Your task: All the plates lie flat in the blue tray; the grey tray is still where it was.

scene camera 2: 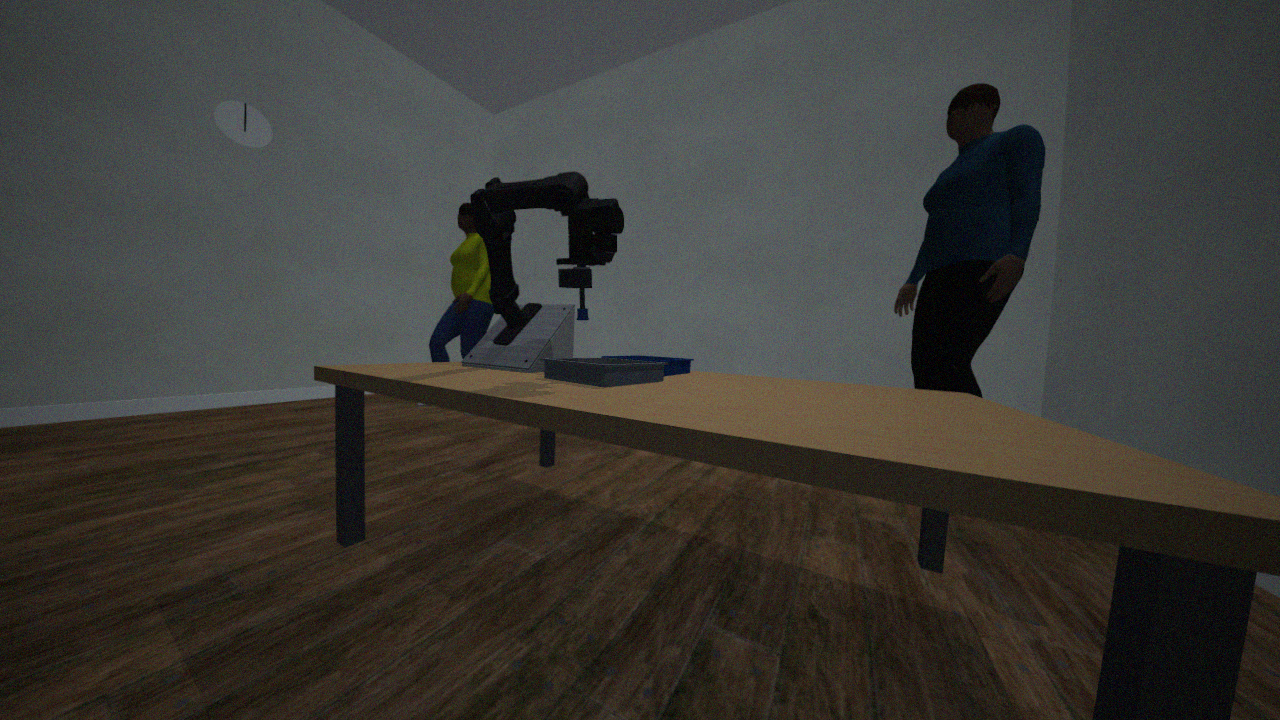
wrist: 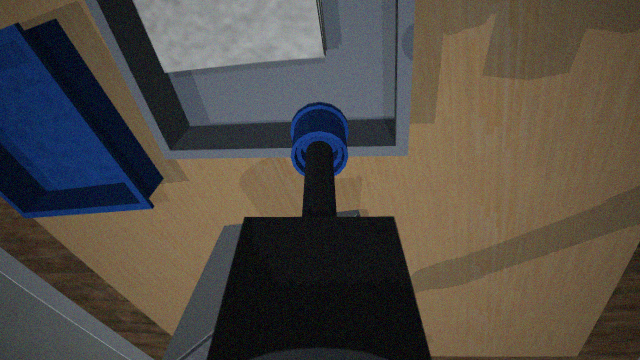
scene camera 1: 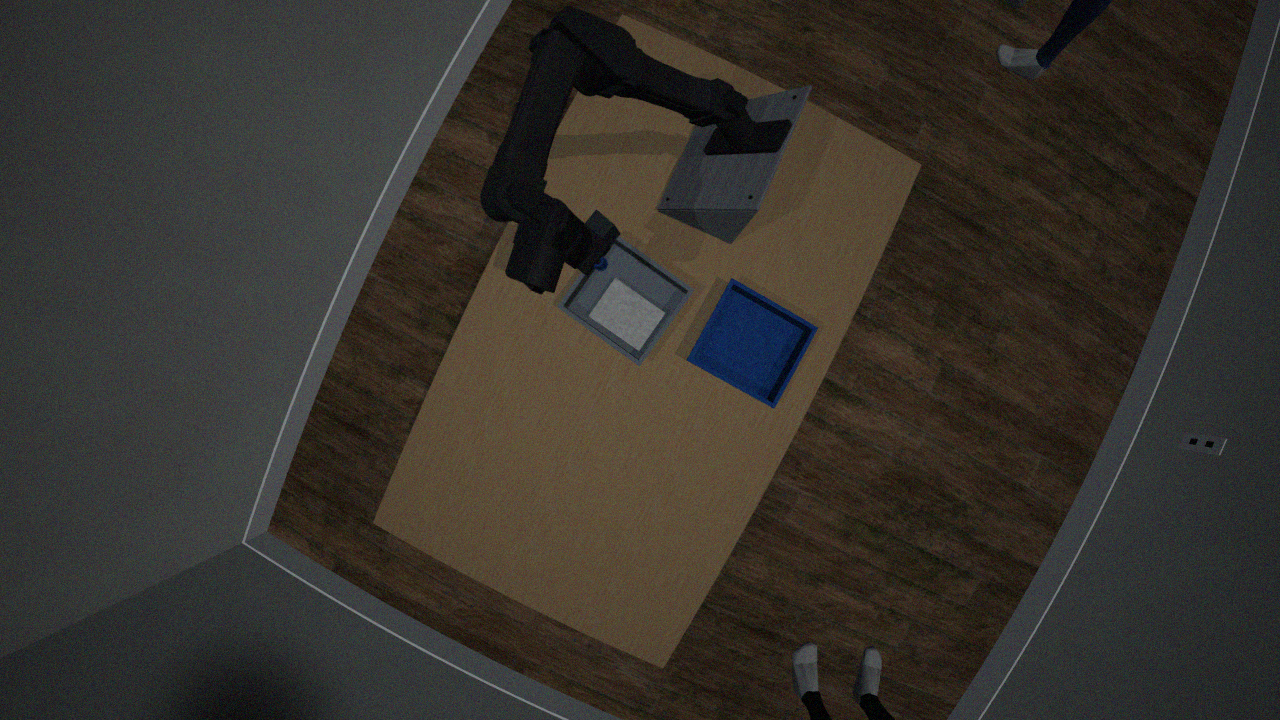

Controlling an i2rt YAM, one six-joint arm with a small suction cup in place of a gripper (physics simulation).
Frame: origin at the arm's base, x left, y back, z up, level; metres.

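Seen in the pictures: hand at its tool point: (scene camera 2: 582,319) (wrist: 319,129) (scene camera 1: 601,264); arm's base at its link origin: (scene camera 2: 519,324) (scene camera 1: 745,140).
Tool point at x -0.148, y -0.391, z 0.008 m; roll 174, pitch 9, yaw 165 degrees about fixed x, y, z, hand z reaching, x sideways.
Offsets run from my tool point to a thing's top centre. Level surfaces: height alone.
A pale, whitish rectangular plate {dy -0.060, dx +0.086, dz -0.126 m} (scene camera 1: 627,314) (wrist: 235,32) lies in the grey tray {dy -0.029, dx +0.066, dz -0.102 m} (scene camera 1: 601,335) (wrist: 405,100) (scene camera 2: 604,372). Thin lines along its side in the wrist view look like a stack of plates; how many I cannot tell. The blue tray {dy +0.017, dx +0.391, dz -0.102 m} (scene camera 1: 750,344) (wrist: 65,130) (scene camera 2: 677,366) stands beside the grey tray, and its floor shows no plate in scene camera 1. My suction cup (scene camera 1: 600,264) (scene camera 2: 582,314) (wrist: 319,130) is blue and points down. It hangs well above the grey tray, near the end towards the arm's base, apart from the plate, and holds nothing.
The arm stands on a grey sloped mount (scene camera 1: 729,179) (scene camera 2: 528,342) behind the trays on the wooden table {dz -0.152 m} (scene camera 1: 572,483) (scene camera 2: 760,411). A person in a blue top (scene camera 2: 984,197) and a person in a yellow top (scene camera 2: 470,268) stand beyond the table.
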